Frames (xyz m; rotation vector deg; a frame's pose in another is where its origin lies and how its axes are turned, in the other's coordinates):
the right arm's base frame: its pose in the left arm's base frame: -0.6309 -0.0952 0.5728 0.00 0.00 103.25
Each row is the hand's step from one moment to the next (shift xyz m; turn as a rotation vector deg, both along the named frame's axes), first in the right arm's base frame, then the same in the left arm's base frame.
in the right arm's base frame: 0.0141 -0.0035 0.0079 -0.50 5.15 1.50
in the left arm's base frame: 0.0002 0.0145 0.0079 -4.90 -1.67 1.50
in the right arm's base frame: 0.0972 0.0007 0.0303 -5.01 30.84 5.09
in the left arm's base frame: -0.0230 0.0945 0.0303 -28.87 -11.95 5.09
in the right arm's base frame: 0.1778 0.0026 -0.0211 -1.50 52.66 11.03
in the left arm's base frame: -0.0433 0.1725 -0.0211 -50.91 -13.53 11.03
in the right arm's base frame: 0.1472 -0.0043 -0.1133 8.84 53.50 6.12
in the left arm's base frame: -0.0296 0.1443 -0.1133 -54.10 -3.66 6.12
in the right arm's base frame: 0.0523 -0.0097 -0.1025 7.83 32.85 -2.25
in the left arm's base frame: -0.0025 0.0531 -0.1025 -33.77 0.09 -2.25
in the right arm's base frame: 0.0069 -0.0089 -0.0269 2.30 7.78 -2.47
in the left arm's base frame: 0.0071 0.0088 -0.0269 -8.10 0.46 -2.47
